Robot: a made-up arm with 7 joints. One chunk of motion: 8 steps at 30 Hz.
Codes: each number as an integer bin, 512 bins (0 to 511) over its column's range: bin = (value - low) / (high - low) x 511, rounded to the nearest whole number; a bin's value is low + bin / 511 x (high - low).
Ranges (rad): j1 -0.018..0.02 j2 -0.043..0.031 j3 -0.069..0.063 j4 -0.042..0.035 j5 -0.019..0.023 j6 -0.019..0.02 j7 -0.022..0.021
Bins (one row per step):
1: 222 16 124 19 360 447 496
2: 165 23 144 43 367 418 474
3: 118 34 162 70 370 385 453
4: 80 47 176 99 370 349 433
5: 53 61 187 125 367 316 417
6: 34 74 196 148 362 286 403
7: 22 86 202 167 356 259 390
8: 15 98 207 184 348 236 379
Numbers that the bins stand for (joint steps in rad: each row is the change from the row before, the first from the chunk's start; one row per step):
1: -0.00149 -0.04068 -0.03697 -0.03914 0.01059 0.01512 0.01974
2: -0.00573 -0.03967 -0.03180 -0.03552 0.01116 0.01290 0.01789
3: -0.00923 -0.03808 -0.02715 -0.03145 0.01141 0.01038 0.01612
4: -0.01205 -0.03619 -0.02354 -0.02708 0.01141 0.00764 0.01444
5: -0.01406 -0.03417 -0.02069 -0.02316 0.01116 0.00512 0.01309
6: -0.01547 -0.03228 -0.01837 -0.01970 0.01075 0.00283 0.01191
7: -0.01636 -0.03055 -0.01682 -0.01684 0.01026 0.00077 0.01082
8: -0.01688 -0.02881 -0.01553 -0.01427 0.00960 -0.00099 0.00989

